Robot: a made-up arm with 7 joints.
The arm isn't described. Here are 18 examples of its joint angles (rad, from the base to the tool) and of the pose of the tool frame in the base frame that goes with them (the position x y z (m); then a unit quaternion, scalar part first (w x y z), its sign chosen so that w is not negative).
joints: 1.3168 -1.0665 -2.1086 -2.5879 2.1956 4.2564 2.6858
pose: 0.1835 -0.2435 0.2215 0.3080 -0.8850 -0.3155 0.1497
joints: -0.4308 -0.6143 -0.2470 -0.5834 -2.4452 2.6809 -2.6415
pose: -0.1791 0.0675 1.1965 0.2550 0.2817 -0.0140 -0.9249
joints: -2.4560 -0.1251 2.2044 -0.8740 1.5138 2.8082 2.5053
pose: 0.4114 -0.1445 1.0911 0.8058 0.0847 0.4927 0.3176
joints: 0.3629 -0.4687 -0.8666 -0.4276 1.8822 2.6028 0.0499
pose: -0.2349 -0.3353 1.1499 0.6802 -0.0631 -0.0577 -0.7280
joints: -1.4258 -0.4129 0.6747 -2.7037 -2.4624 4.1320 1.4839
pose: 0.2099 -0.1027 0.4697 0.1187 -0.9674 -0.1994 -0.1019
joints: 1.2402 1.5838 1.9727 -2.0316 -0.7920 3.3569 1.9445
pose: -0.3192 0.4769 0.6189 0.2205 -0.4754 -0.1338 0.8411
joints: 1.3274 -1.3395 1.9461 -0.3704 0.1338 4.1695 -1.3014
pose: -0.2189 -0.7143 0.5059 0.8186 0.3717 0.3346 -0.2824
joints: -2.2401 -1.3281 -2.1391 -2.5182 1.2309 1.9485 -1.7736
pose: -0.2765 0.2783 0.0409 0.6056 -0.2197 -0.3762 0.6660
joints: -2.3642 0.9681 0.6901 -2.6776 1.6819 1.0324 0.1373
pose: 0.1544 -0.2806 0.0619 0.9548 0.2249 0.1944 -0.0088
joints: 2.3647 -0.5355 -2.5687 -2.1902 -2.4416 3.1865 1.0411
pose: 0.4519 -0.0207 0.2703 0.0652 0.8280 0.4918 0.2612
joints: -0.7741 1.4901 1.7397 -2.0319 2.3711 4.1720 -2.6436
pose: 0.4705 0.1085 0.3835 0.4340 -0.8561 -0.2763 0.0496
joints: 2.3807 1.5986 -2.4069 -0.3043 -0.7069 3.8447 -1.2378
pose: -0.5335 0.5827 0.2853 0.4431 -0.8545 -0.1088 0.2482
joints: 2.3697 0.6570 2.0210 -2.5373 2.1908 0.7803 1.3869
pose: -0.1350 -0.4476 0.5144 0.9833 -0.1476 0.0791 0.0715
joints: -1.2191 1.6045 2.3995 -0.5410 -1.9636 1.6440 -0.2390
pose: 0.4915 -0.8091 0.5175 0.0495 -0.9249 0.2583 -0.2745
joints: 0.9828 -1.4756 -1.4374 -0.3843 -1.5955 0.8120 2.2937
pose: -0.3594 -0.8691 0.3652 0.0508 -0.4129 -0.8576 -0.3023
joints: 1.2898 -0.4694 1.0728 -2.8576 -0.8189 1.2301 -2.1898
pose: -0.1713 0.2776 0.2702 0.5448 -0.3990 0.4672 -0.5707
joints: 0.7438 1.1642 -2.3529 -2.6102 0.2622 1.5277 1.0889
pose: 0.0666 -0.3619 0.5877 0.1854 0.0077 -0.9747 -0.1249
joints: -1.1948 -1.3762 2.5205 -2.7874 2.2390 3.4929 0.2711
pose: 0.1878 0.0925 0.2005 0.2590 0.6630 -0.3547 0.6063
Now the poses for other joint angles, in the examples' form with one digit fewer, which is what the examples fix.
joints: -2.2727 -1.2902 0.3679 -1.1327 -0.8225 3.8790 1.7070
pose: 0.509 0.319 0.805 0.481 0.405 0.326 0.706
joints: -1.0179 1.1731 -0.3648 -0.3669 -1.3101 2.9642 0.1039
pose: 0.509 -0.696 0.539 0.722 0.680 0.071 0.104
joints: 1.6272 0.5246 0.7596 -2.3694 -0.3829 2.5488 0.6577
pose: -0.441 0.375 0.256 0.068 0.524 0.844 -0.090
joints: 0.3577 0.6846 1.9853 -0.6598 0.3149 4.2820 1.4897
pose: 0.349 0.293 0.943 0.773 0.182 0.519 0.317
